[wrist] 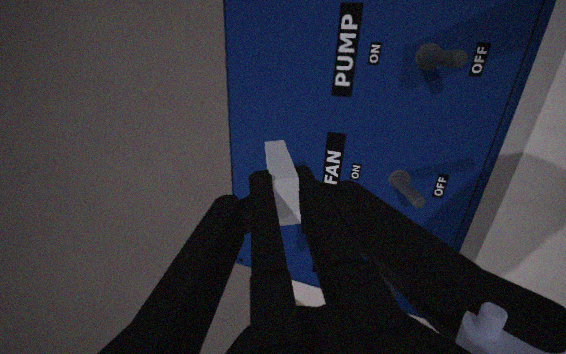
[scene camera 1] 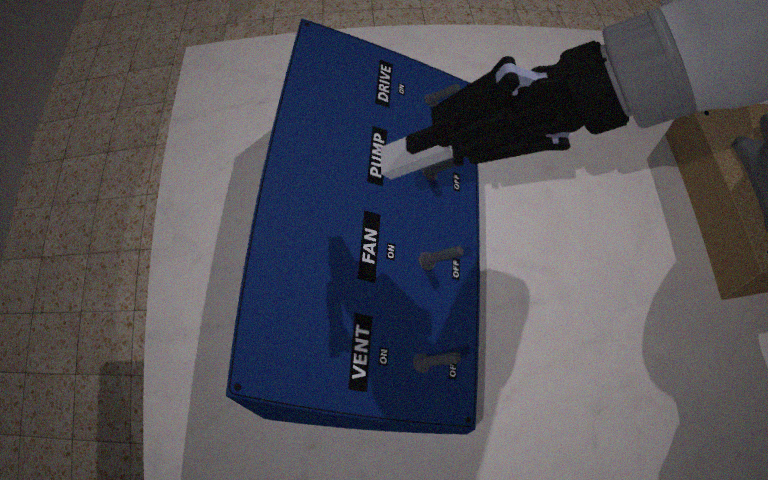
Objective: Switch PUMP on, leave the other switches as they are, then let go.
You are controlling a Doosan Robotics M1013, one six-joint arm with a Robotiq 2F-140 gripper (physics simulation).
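Places are measured from the arm's base along level axes (x back, y left, z down), in centimetres.
Pixels of known places: gripper, between the fingertips: (wrist: 275,158) (scene camera 1: 385,163).
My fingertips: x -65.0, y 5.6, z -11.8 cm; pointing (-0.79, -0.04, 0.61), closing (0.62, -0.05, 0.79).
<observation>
Behind a point stands the place of what it marks.
The blue panel (scene camera 1: 308,169) @(x -73.3, y 1.8, z -5.1 cm) (wrist: 280,75) @(x -71.7, y -0.4, z -4.5 cm) carries a row of lever switches. The PUMP switch (scene camera 1: 434,171) @(x -58.7, y -1.2, z 0.4 cm) (wrist: 440,57) @(x -57.3, y -1.7, z -1.3 cm) leans toward its OFF label; in scene camera 1 the fingers partly cover it. The FAN switch (scene camera 1: 441,257) @(x -58.8, y 10.7, z -0.7 cm) (wrist: 407,189) @(x -58.3, y 9.9, z -1.0 cm) and the VENT switch (scene camera 1: 437,362) @(x -59.9, y 22.6, z -0.7 cm) also lean toward OFF. The DRIVE switch (scene camera 1: 441,95) @(x -56.9, y -13.2, z -0.3 cm) shows partly beside the gripper, and its OFF label is hidden. My gripper (scene camera 1: 416,157) (wrist: 275,158) @(x -65.0, y 5.6, z -11.8 cm) is shut and empty. Its pale fingertips overlap the PUMP label's edge in scene camera 1; their height above the panel is hard to tell.
The panel stands on a pale table (scene camera 1: 572,243) @(x -37.9, y 4.0, z 10.8 cm). A brown box (scene camera 1: 699,215) @(x -13.6, y 0.0, z 9.7 cm) is at the right edge in scene camera 1. The arm (scene camera 1: 719,50) @(x -41.8, y 10.3, z -34.6 cm) reaches in from the upper right. Tiled floor (scene camera 1: 84,243) lies beyond the table's left edge.
</observation>
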